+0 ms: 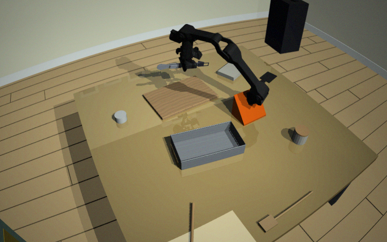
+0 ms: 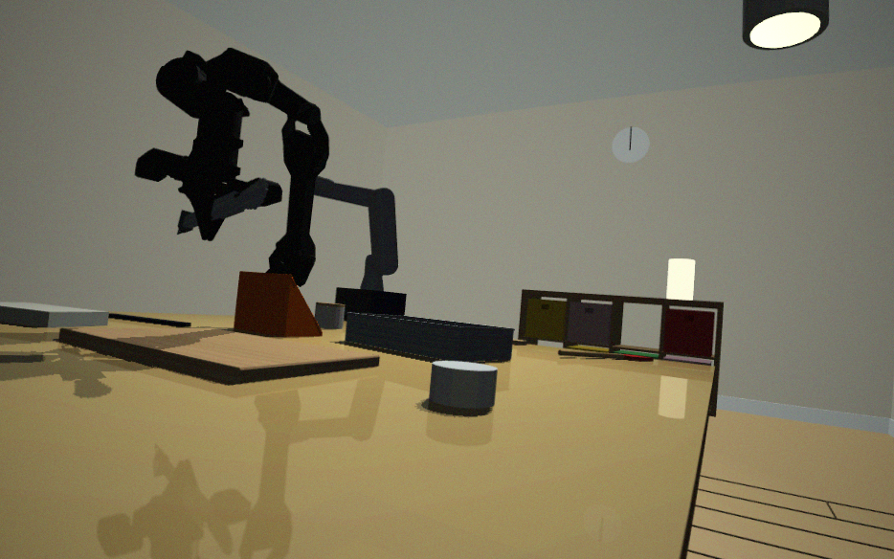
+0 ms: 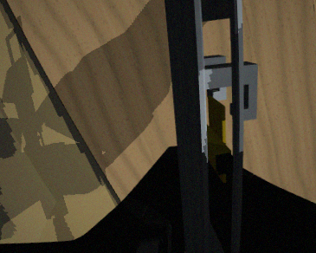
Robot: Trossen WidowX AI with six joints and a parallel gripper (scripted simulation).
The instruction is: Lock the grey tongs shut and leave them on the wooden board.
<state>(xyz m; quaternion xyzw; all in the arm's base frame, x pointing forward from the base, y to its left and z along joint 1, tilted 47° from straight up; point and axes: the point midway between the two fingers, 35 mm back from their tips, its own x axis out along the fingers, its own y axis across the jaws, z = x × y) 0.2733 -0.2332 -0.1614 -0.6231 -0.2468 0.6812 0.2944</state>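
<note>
The wooden board is 3 cm ahead of my gripper tip, 2 cm to the left of it and 14 cm below it. From my gripper tip the other things lie so: flat block: 38 cm behind, 10 cm to the right, 14 cm below; then brown-topped cylinder: 39 cm behind, 57 cm to the left, 12 cm below; then grey roasting tin: 7 cm ahead, 43 cm to the left, 12 cm below.
</note>
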